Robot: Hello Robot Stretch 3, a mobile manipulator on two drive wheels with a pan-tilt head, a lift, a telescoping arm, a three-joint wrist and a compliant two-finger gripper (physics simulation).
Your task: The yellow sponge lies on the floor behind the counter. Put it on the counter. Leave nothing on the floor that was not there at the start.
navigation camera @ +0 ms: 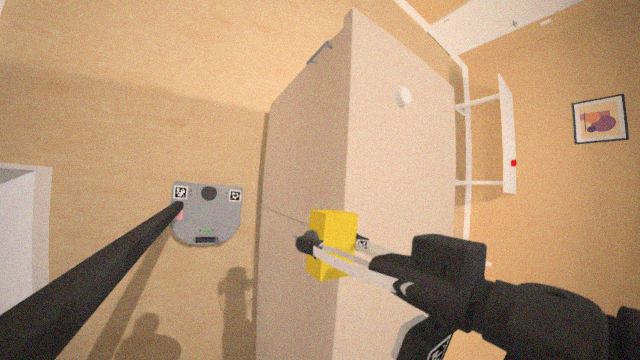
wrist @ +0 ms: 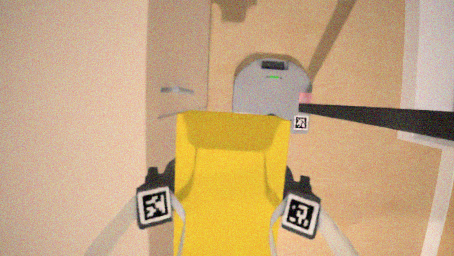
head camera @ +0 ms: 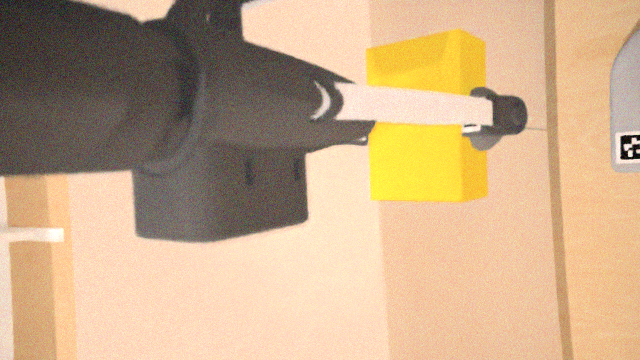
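Seen in the pictures: gripper, fingertip midpoint: (navigation camera: 322, 238) (wrist: 228, 177) (head camera: 442, 125); robot's base, link origin: (navigation camera: 208, 192).
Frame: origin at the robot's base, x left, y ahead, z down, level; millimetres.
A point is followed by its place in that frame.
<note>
The yellow sponge (head camera: 417, 167) @(x -168, y 8, z -1013 mm) (navigation camera: 337, 225) @(x -163, y 12, z -1013 mm) (wrist: 230, 170) @(x -170, y -41, z -1013 mm) is held off the floor between the fingertips of my gripper (head camera: 481, 117) @(x -171, y -20, z -964 mm) (navigation camera: 334, 242) @(x -171, y -20, z -964 mm) (wrist: 228, 177) @(x -171, y -20, z -964 mm). The fingers press on two opposite sides of it, and it projects past them. In the head and navigation views the sponge overlaps the line where the pale top of the counter (head camera: 225, 300) @(x -479, y 161, z -911 mm) (navigation camera: 400, 165) @(x -455, y 150, z -911 mm) (wrist: 70, 100) @(x -343, y -73, z -911 mm) meets its front face. The sponge's exact height over the top cannot be told. In the wrist view its lower part runs out of the frame.
My base (navigation camera: 207, 215) @(x -1, y -110, z -160 mm) (wrist: 267, 92) @(x -24, y -122, z -160 mm) stands on the floor beside the counter's front. A small white round object (navigation camera: 402, 96) @(x -424, y 340, z -935 mm) is on the counter top. A handle (navigation camera: 319, 52) sticks out from the front. A white box (navigation camera: 42, 225) @(x 710, y -199, z -43 mm) is at the left; a white wall shelf (navigation camera: 507, 145) is beyond the counter.
</note>
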